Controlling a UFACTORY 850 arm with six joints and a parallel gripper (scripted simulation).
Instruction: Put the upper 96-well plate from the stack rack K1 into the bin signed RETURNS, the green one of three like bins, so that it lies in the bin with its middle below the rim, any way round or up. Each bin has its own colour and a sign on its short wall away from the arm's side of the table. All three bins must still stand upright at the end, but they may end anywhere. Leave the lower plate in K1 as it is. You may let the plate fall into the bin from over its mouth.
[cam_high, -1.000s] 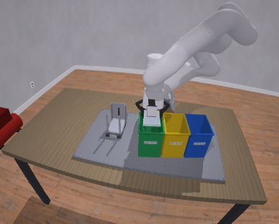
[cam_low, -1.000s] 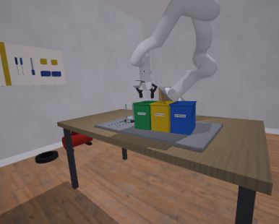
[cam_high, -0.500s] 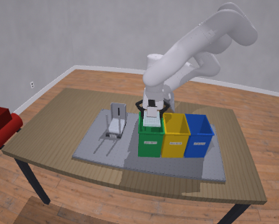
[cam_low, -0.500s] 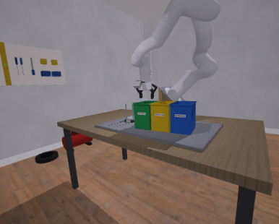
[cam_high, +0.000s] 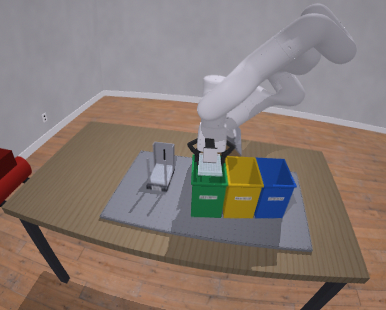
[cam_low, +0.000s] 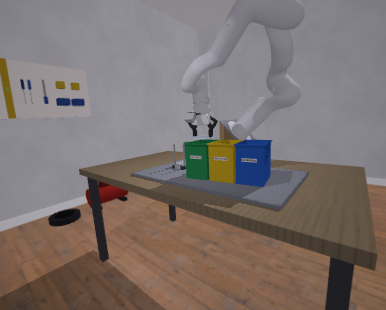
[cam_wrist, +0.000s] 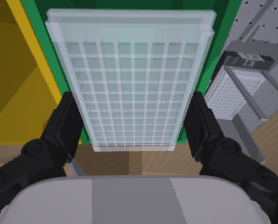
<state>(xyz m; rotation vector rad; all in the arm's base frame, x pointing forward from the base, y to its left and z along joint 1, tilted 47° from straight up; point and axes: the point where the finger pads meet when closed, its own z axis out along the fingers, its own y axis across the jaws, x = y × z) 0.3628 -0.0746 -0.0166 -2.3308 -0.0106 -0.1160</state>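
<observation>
Right now the 96-well plate is 1 cm below my hand. From my hand the other things lie so: yellow bin (1 cm behind, 13 cm to the left, 12 cm below); blue bin (1 cm behind, 26 cm to the left, 12 cm below); green bin (12 cm below).
</observation>
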